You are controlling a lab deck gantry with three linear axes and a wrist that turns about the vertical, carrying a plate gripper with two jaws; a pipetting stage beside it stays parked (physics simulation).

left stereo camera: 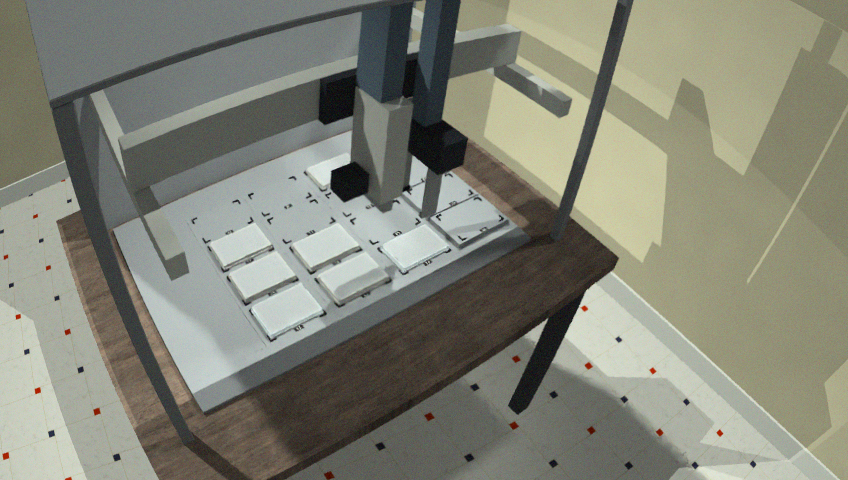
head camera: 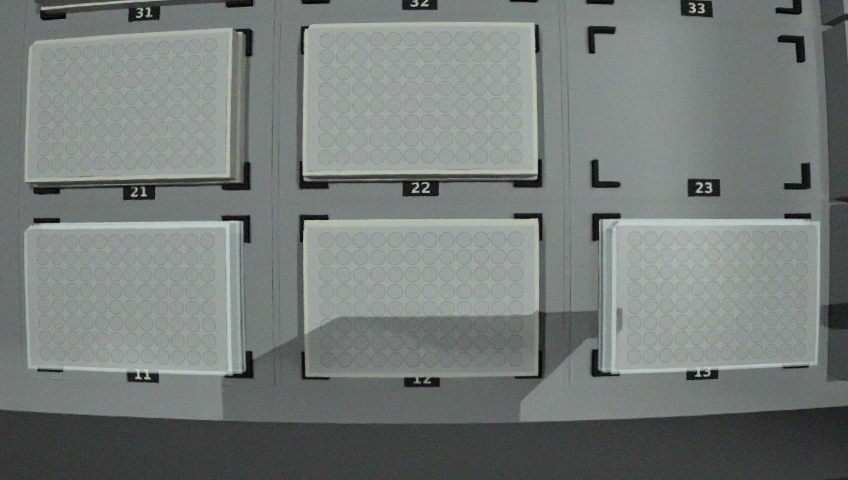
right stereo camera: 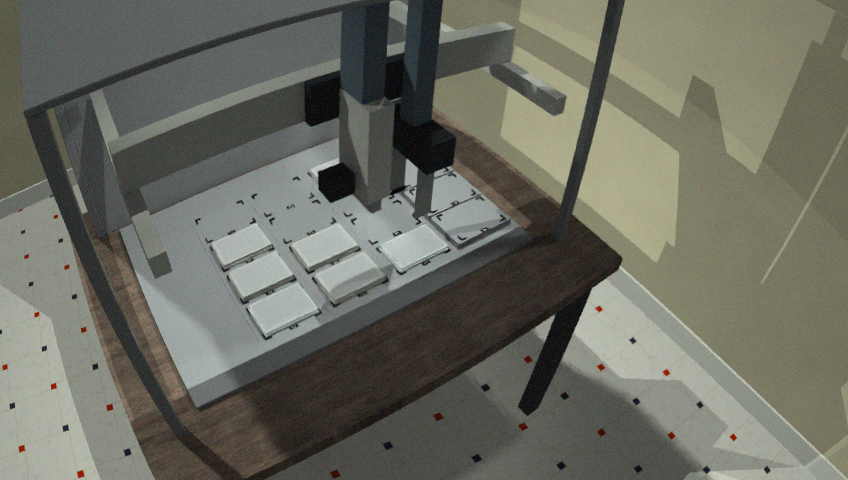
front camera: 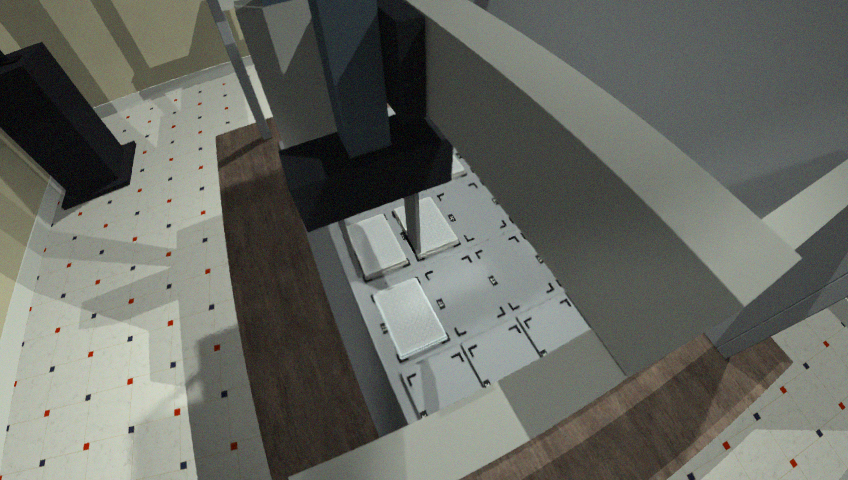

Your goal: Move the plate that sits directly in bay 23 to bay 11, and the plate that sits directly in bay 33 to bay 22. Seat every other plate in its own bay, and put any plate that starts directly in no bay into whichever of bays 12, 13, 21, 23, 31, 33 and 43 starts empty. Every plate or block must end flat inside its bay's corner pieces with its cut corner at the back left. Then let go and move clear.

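Where they show: gripper, fingertip midpoint: (left stereo camera: 414,202) (right stereo camera: 408,202) (front camera: 385,255); robot's base, link origin: (left stereo camera: 271,340) (head camera: 46,365) (right stereo camera: 266,338).
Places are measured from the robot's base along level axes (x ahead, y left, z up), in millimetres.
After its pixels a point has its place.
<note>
My gripper (front camera: 389,265) @(x 360, y 30, z 160 mm) (left stereo camera: 416,202) @(x 360, y 30, z 160 mm) (right stereo camera: 409,202) @(x 360, y 30, z 160 mm) is open and empty above the deck, its jaws pointing down; the far jaw is partly hidden in the stereo views. White plates lie in bay 11 (head camera: 127,297) @(x 67, y 44, z 14 mm) (left stereo camera: 287,310) @(x 63, y 36, z 14 mm), bay 12 (head camera: 421,285) @(x 228, y 51, z 14 mm) (front camera: 379,246) @(x 241, y 49, z 15 mm), bay 13 (head camera: 717,291) @(x 390, y 46, z 14 mm) (front camera: 410,318) @(x 400, y 43, z 14 mm), bay 21 (head camera: 127,107) @(x 66, y 149, z 14 mm) (left stereo camera: 261,277) @(x 60, y 142, z 15 mm) and bay 22 (head camera: 420,101) @(x 228, y 148, z 14 mm) (left stereo camera: 325,246) @(x 225, y 145, z 14 mm). Plates 11, 13 and 21 show cut corners at the back left. Bay 23 (head camera: 696,113) @(x 389, y 147, z 0 mm) holds no plate. A plate (left stereo camera: 240,245) @(x 63, y 252, z 14 mm) lies in bay 31. Another plate (left stereo camera: 318,171) @(x 350, y 377, z 14 mm) stands farther back, partly hidden.
The parked pipetting stage (left stereo camera: 380,148) (right stereo camera: 364,148) hangs beside the gripper with a black block (left stereo camera: 349,181) @(x 166, y -19, z 330 mm). Raised bays (left stereo camera: 470,221) @(x 549, y 34, z 14 mm) (right stereo camera: 470,221) @(x 547, y 35, z 14 mm) stand at the deck's right. The gantry beam (front camera: 535,154) (left stereo camera: 238,113) crosses behind, and posts (left stereo camera: 592,118) @(x 703, y -108, z 347 mm) rise at the table's edges.
</note>
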